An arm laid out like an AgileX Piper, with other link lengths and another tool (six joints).
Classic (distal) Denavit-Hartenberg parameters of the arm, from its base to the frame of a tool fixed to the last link. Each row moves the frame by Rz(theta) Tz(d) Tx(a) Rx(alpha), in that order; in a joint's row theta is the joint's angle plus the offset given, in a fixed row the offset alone. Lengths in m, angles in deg.
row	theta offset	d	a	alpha
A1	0	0.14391	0	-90
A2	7.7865	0	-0.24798	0
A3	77.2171	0	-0.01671	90
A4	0	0.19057	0	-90
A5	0	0	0	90
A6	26	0.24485	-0.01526	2.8
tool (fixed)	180	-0.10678	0	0
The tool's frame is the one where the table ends.
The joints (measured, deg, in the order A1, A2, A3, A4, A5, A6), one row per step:
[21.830 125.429 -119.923 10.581 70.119 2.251]
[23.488 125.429 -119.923 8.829 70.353 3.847]
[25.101 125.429 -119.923 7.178 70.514 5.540]
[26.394 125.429 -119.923 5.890 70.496 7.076]
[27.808 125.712 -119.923 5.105 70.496 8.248]
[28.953 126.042 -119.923 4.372 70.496 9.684]
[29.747 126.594 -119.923 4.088 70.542 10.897]
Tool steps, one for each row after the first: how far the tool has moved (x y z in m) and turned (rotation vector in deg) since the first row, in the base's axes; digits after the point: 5 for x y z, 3 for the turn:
[-0.00412 0.00697 -0.00090 -1.317 -0.025 0.228]
[-0.00812 0.01376 -0.00157 -2.474 -0.128 0.292]
[-0.01110 0.01928 -0.00187 -3.249 -0.333 0.148]
[-0.01485 0.02674 -0.00411 -3.786 -0.180 0.473]
[-0.01776 0.03247 -0.00668 -4.238 0.086 0.282]
[-0.01985 0.03691 -0.01086 -4.490 0.739 -0.040]

